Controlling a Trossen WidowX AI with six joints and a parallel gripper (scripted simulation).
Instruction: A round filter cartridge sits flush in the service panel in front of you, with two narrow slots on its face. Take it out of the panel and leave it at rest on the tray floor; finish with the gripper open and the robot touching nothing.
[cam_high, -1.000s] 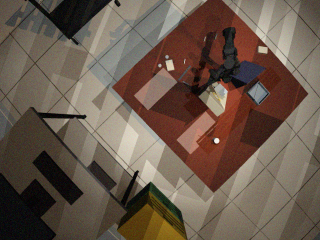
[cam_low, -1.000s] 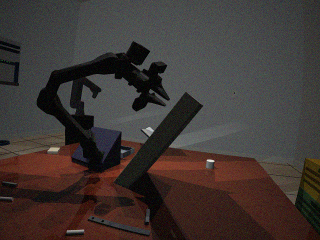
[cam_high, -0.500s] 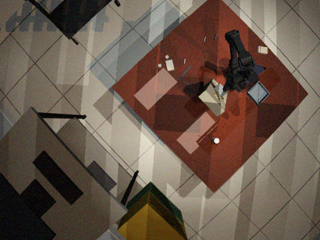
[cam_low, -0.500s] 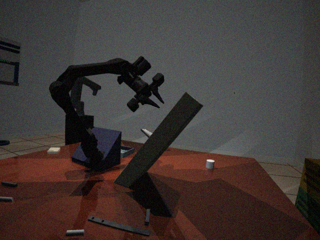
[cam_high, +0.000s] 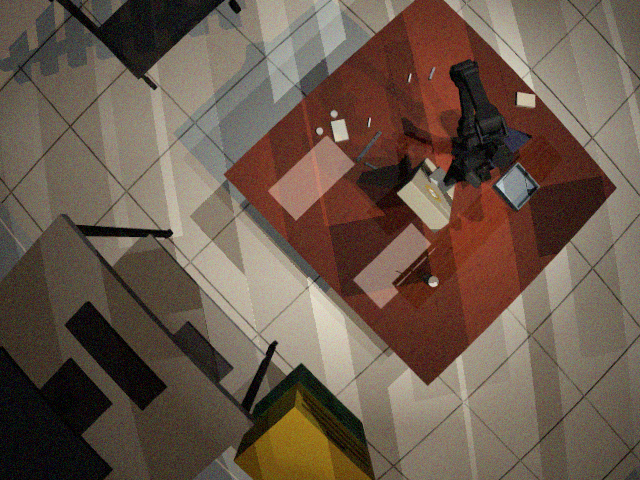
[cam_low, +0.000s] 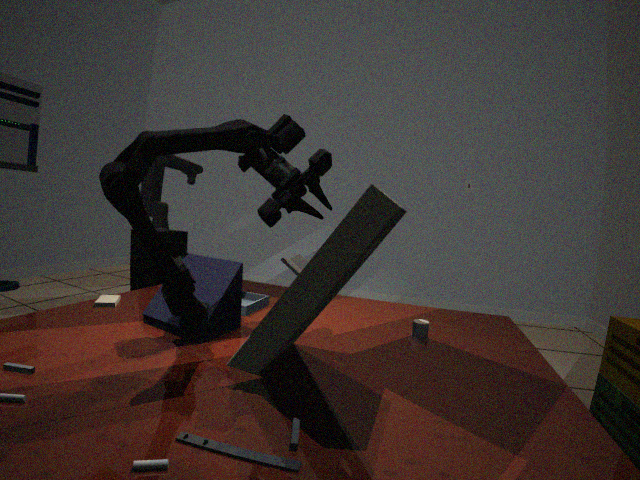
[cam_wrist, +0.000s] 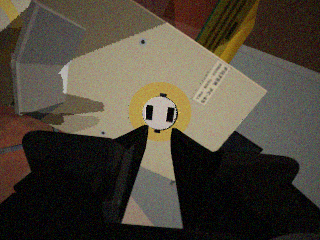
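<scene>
The round white filter cartridge lies 50 mm ahead of my gripper tip and 40 mm below it. The rest, counted from my gripper tip: grey-blue tray 370 mm behind, 310 mm below, 270 mm to the left.
</scene>
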